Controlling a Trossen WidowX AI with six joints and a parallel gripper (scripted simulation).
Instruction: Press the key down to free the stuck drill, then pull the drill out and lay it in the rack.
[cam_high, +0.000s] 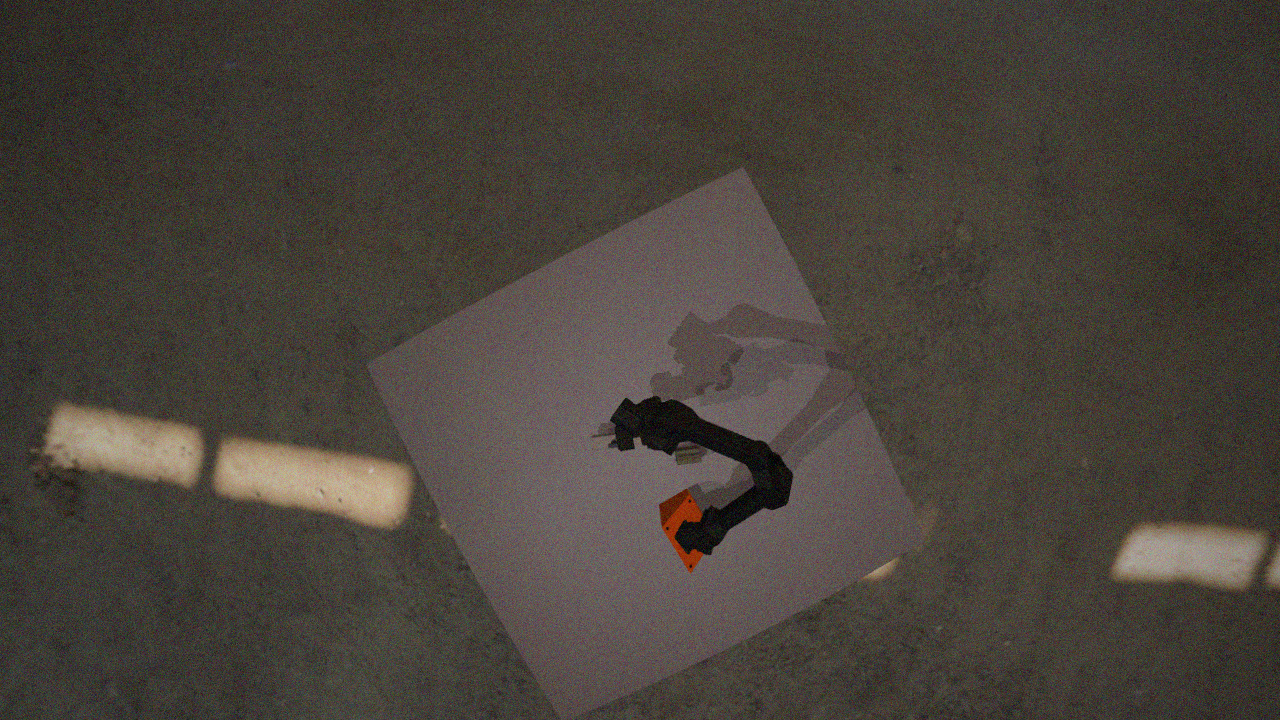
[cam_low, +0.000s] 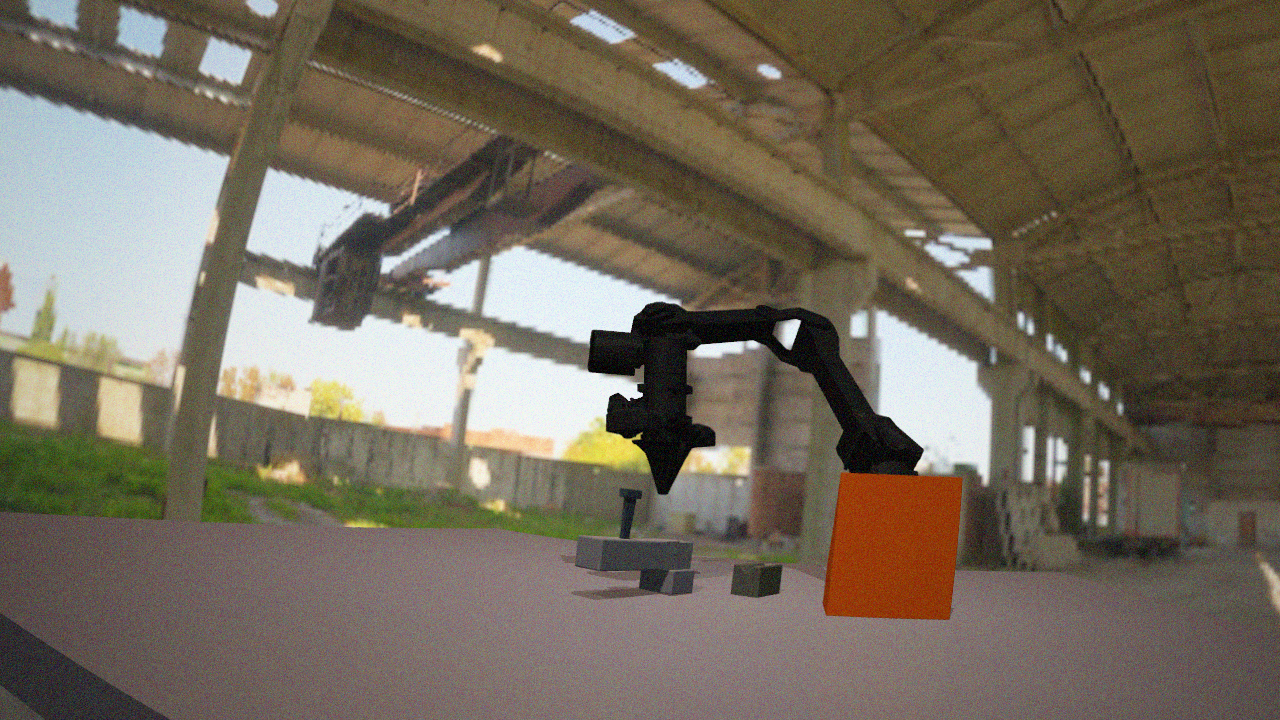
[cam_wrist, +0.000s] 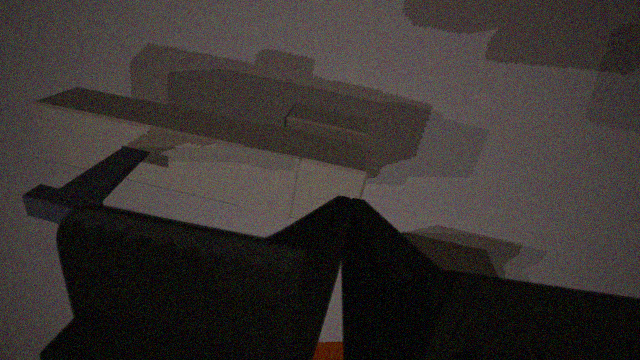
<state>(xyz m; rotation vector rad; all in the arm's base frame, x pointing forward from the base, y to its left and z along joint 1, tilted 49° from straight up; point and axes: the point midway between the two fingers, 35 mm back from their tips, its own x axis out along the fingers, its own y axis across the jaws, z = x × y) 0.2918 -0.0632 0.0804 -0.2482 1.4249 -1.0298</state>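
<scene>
Right now my gripper tip is 30 mm short of the black key, 110 mm to the right of it and 30 mm above it. From my gripper tip the other things lie so: rack: 140 mm behind, 30 mm to the right, 110 mm below; then grey fixture block: 10 mm ahead, 80 mm to the left, 80 mm below; then yellow drill: 70 mm to the left, 80 mm below.
</scene>
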